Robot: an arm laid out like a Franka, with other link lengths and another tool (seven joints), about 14 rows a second.
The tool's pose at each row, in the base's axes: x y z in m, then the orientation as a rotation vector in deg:
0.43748 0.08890 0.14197 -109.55 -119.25 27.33
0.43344 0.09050 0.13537 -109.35 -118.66 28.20
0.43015 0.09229 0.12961 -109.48 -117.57 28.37
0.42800 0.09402 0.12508 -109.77 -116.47 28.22
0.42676 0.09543 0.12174 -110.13 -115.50 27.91
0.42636 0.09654 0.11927 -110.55 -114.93 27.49
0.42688 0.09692 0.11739 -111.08 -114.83 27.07
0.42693 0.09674 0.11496 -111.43 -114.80 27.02
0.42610 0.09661 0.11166 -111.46 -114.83 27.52
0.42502 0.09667 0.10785 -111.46 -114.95 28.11
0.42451 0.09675 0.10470 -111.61 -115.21 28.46
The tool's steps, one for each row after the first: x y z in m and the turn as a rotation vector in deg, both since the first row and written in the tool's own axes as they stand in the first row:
0.00209 -0.00078 0.00758 0.77 -0.09 0.19
0.00428 -0.00122 0.01408 1.37 0.39 0.67
0.00629 -0.00114 0.01899 1.77 1.00 1.22
0.00787 -0.00077 0.02246 2.00 1.61 1.75
0.00906 -0.00001 0.02480 1.93 2.03 2.15
0.00943 0.00127 0.02627 1.55 2.15 2.46
0.00930 0.00232 0.02847 1.36 2.08 2.67
0.00931 0.00294 0.03182 1.53 1.77 2.74
0.00954 0.00356 0.03572 1.70 1.36 2.76
0.00973 0.00443 0.03879 1.62 0.96 2.80

